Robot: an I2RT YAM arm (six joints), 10 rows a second.
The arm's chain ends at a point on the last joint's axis. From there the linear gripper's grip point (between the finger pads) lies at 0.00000 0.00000 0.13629 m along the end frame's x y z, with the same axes.
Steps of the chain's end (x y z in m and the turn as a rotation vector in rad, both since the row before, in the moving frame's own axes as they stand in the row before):
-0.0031 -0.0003 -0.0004 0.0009 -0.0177 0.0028
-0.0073 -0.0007 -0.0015 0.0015 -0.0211 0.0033
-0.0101 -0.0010 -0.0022 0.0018 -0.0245 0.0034
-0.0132 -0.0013 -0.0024 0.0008 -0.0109 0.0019
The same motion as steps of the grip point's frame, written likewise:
-0.0055 -0.0004 -0.0004 0.0009 -0.0177 0.0028
-0.0102 -0.0009 -0.0015 0.0015 -0.0211 0.0033
-0.0134 -0.0013 -0.0022 0.0018 -0.0245 0.0034
-0.0147 -0.0014 -0.0024 0.0008 -0.0109 0.0019

